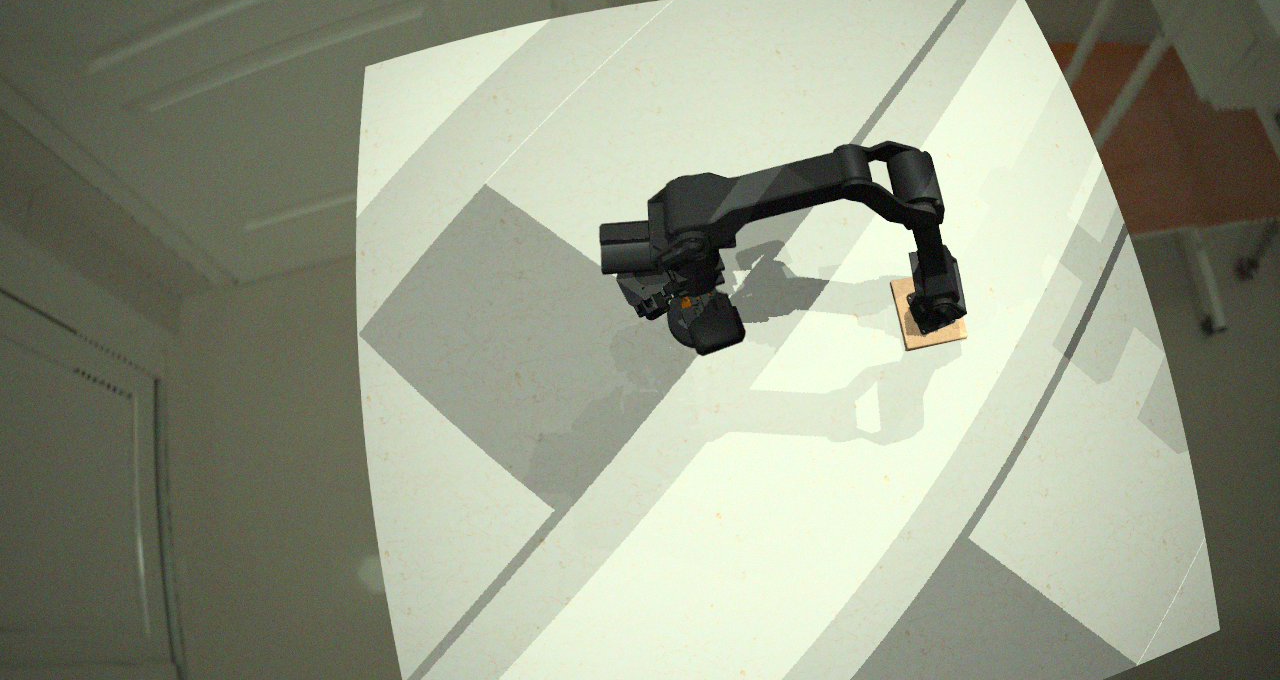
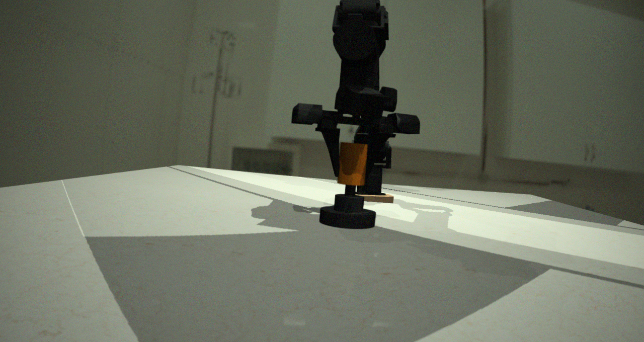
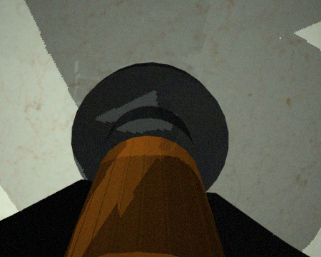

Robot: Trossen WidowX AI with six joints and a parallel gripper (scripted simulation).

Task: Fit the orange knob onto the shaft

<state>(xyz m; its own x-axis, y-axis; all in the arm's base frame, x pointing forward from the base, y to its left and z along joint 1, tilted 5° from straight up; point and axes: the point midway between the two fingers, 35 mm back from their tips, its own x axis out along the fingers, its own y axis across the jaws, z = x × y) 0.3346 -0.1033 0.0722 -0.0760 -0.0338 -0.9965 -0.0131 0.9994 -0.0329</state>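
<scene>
Now: the orange knob 2 cm above my gripper tip. Also, from my gripper tip: pedestal (4 cm below).
</scene>
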